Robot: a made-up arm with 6 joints. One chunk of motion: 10 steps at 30 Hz.
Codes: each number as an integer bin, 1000 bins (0 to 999) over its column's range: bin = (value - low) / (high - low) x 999, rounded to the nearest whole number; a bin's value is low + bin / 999 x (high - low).
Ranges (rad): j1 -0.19..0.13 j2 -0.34..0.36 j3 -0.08..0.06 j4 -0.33..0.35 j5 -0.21..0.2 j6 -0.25..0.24
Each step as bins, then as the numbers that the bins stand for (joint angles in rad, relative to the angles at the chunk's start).
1 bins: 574 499 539 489 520 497
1 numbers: -0.0061 0.0096 -0.0045 0.0029 0.0034 -0.0062
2 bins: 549 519 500 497 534 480
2 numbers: -0.0141 0.0237 -0.0099 0.0083 0.0092 -0.0146
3 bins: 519 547 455 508 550 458
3 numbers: -0.0238 0.0433 -0.0162 0.0158 0.0157 -0.0254
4 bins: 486 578 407 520 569 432
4 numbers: -0.0343 0.0650 -0.0230 0.0240 0.0235 -0.0381
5 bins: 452 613 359 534 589 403
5 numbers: -0.0452 0.0895 -0.0297 0.0335 0.0317 -0.0523
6 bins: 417 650 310 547 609 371
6 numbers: -0.0564 0.1155 -0.0366 0.0423 0.0399 -0.0680
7 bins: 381 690 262 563 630 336
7 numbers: -0.0680 0.1435 -0.0433 0.0532 0.0486 -0.0852
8 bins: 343 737 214 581 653 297
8 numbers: -0.0801 0.1764 -0.0500 0.0655 0.0580 -0.1043
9 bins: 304 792 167 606 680 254
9 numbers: -0.0926 0.2150 -0.0566 0.0825 0.0691 -0.1254
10 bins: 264 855 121 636 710 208
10 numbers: -0.1054 0.2591 -0.0630 0.1029 0.0814 -0.1480
